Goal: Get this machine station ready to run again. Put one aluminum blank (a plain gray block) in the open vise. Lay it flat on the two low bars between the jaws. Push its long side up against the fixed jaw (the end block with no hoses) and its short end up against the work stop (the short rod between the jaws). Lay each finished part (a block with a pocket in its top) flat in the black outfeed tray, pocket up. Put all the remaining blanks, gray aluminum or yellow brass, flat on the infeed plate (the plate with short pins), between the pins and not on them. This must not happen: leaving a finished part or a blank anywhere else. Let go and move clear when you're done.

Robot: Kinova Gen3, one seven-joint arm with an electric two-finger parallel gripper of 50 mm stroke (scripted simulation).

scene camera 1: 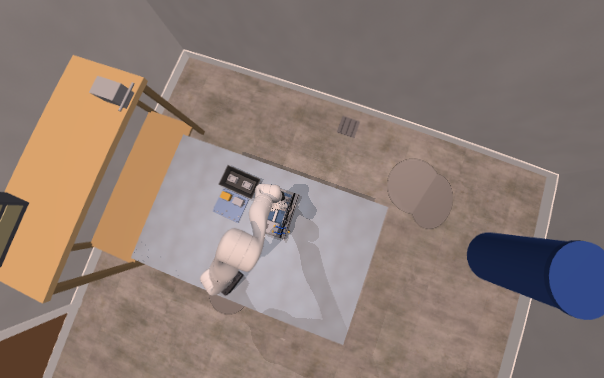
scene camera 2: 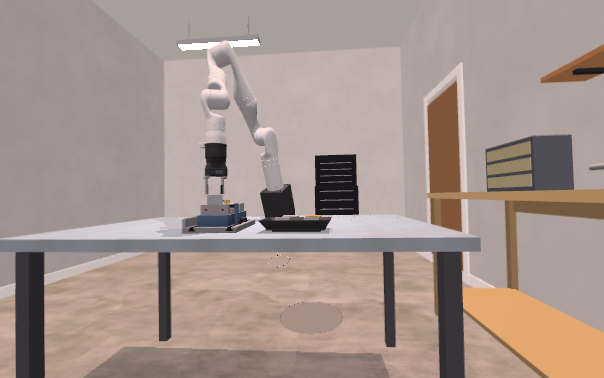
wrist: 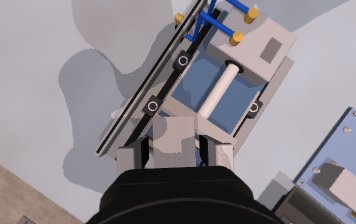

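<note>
You'd see the gripper [scene camera 2: 214, 194] from here, and the wrist view shows the gripper [wrist: 174, 146] as well.
</note>
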